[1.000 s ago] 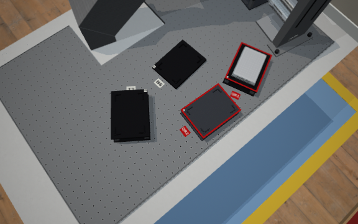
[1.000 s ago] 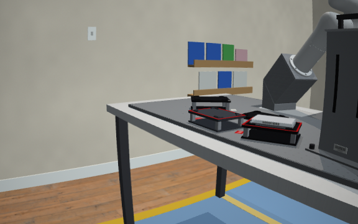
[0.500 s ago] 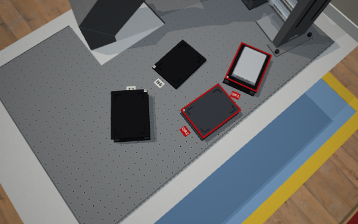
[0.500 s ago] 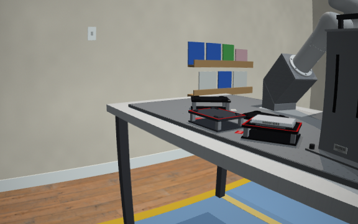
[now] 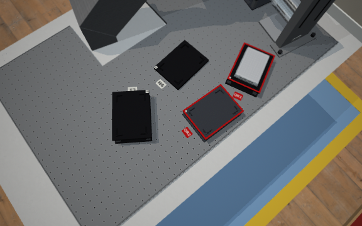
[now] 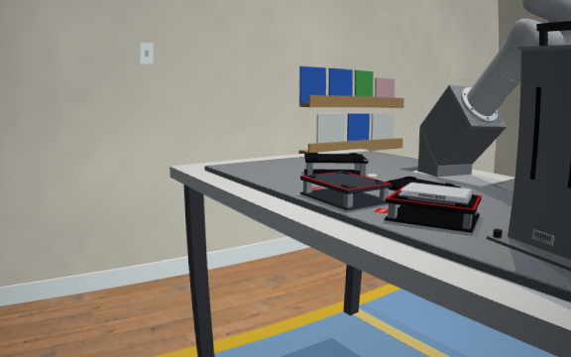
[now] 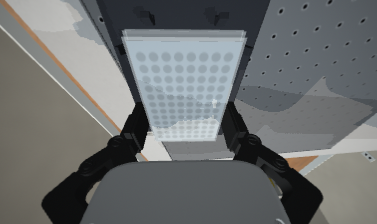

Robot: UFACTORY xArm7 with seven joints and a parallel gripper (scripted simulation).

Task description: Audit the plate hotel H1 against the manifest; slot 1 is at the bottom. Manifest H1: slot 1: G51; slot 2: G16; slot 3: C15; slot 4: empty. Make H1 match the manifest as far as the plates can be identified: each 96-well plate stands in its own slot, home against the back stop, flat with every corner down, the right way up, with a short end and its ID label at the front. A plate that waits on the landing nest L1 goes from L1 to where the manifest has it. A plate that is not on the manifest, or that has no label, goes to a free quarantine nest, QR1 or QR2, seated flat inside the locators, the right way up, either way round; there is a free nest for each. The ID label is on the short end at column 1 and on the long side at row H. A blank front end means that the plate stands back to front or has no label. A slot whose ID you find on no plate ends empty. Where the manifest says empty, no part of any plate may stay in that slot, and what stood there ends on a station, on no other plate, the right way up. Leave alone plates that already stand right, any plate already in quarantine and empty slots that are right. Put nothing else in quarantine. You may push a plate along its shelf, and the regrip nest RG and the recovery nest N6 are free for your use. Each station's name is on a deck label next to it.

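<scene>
The regrip nest RG lies 30 mm below my hand and 10 mm ahead of it. Also, from my hand: RG deck label (90 mm below, 90 mm behind, 20 mm to the left); then H1 deck label (160 mm ahead, 90 mm below, 60 mm to the left); then plate hotel H1 (270 mm ahead, 70 mm above, 60 mm to the right).
</scene>
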